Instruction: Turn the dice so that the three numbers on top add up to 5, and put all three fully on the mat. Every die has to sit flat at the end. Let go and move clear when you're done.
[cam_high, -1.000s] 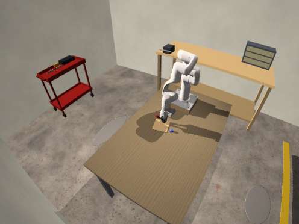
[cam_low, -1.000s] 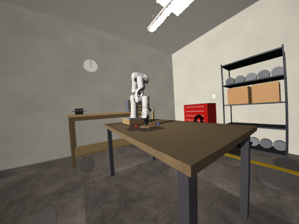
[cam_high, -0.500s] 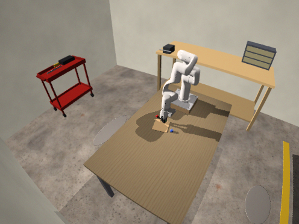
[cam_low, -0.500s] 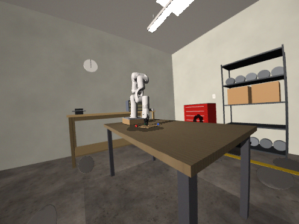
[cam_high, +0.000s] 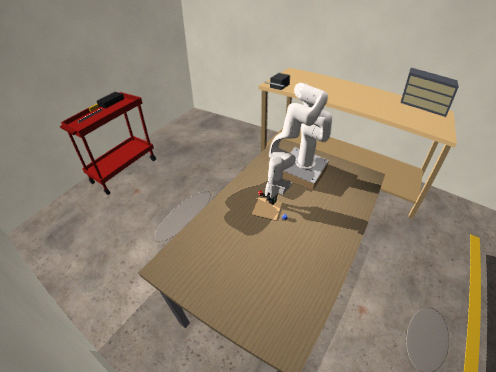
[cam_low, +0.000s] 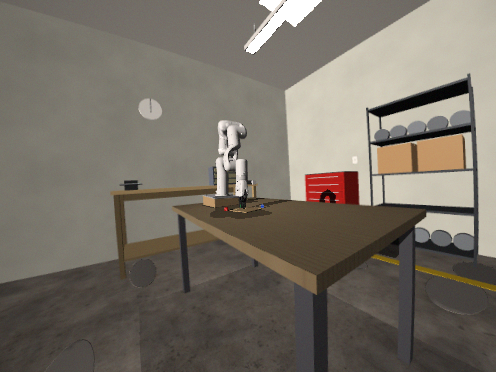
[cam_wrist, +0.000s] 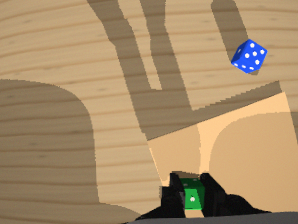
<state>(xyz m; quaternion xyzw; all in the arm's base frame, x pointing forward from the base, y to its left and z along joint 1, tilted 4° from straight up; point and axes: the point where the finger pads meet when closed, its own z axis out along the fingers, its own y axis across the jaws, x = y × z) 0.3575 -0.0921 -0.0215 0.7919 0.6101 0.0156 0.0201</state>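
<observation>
My gripper is now 1 cm above the green die. The rest, counted from my hand: tan mat (5 cm ahead, 1 cm to the right, 3 cm below); then blue die (8 cm ahead, 10 cm to the left, 2 cm below); then red die (4 cm behind, 9 cm to the right, 2 cm below).
</observation>
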